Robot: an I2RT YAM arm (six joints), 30 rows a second.
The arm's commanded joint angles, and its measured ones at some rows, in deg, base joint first. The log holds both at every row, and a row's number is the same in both.
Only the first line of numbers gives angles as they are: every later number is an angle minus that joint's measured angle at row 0.
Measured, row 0: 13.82, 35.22, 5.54, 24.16, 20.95, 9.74
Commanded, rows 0 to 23: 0.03, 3.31, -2.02, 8.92, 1.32, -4.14; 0.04, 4.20, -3.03, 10.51, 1.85, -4.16; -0.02, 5.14, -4.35, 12.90, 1.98, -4.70; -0.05, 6.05, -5.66, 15.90, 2.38, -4.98; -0.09, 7.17, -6.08, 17.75, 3.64, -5.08; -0.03, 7.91, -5.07, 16.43, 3.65, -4.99; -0.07, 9.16, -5.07, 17.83, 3.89, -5.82; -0.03, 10.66, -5.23, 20.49, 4.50, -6.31; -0.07, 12.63, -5.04, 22.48, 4.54, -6.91; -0.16, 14.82, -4.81, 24.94, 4.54, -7.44; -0.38, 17.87, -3.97, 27.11, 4.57, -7.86; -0.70, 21.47, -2.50, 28.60, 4.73, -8.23; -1.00, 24.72, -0.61, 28.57, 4.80, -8.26; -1.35, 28.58, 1.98, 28.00, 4.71, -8.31; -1.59, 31.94, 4.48, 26.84, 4.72, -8.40; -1.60, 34.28, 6.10, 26.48, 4.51, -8.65; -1.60, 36.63, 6.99, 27.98, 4.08, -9.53; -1.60, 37.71, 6.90, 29.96, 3.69, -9.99; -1.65, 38.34, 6.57, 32.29, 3.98, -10.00; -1.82, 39.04, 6.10, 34.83, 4.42, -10.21; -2.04, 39.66, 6.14, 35.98, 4.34, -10.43; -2.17, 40.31, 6.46, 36.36, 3.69, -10.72; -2.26, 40.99, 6.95, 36.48, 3.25, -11.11; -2.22, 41.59, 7.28, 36.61, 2.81, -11.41
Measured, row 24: -2.18, 40.53, 6.51, 31.43, 3.45, -10.06
